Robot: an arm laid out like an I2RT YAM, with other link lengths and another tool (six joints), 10 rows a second.
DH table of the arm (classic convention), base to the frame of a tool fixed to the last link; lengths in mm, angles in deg. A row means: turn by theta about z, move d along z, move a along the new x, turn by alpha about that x. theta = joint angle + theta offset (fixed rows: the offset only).
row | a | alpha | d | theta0
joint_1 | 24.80 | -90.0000 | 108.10 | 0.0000
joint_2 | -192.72 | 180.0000 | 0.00 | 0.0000
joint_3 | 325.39 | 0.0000 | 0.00 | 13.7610
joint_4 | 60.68 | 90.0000 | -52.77 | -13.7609
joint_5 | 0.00 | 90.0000 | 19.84 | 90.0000
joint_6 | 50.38 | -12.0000 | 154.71 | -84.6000
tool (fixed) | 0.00 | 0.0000 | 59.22 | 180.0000
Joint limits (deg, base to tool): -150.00..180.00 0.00..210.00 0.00..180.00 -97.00..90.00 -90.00..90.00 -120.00..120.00
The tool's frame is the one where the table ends.
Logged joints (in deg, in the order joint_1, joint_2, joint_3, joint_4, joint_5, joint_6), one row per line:
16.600 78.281 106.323 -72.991 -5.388 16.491
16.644 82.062 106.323 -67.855 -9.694 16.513
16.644 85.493 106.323 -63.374 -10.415 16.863
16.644 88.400 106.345 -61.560 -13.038 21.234
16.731 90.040 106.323 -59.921 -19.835 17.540
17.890 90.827 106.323 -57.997 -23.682 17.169
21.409 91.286 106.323 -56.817 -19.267 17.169
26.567 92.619 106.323 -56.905 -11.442 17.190
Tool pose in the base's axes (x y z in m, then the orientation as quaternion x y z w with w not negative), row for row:
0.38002 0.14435 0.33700 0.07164 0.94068 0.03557 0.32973
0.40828 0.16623 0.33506 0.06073 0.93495 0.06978 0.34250
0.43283 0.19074 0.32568 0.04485 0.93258 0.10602 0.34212
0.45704 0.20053 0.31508 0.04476 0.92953 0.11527 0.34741
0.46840 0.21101 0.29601 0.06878 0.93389 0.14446 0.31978
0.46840 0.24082 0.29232 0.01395 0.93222 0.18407 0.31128
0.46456 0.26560 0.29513 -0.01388 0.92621 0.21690 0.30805
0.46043 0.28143 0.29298 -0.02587 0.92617 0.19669 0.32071
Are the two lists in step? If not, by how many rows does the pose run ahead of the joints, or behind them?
The pose runs 1 row behind the joints: the pose in row i belongs to the joints in row i - 1.
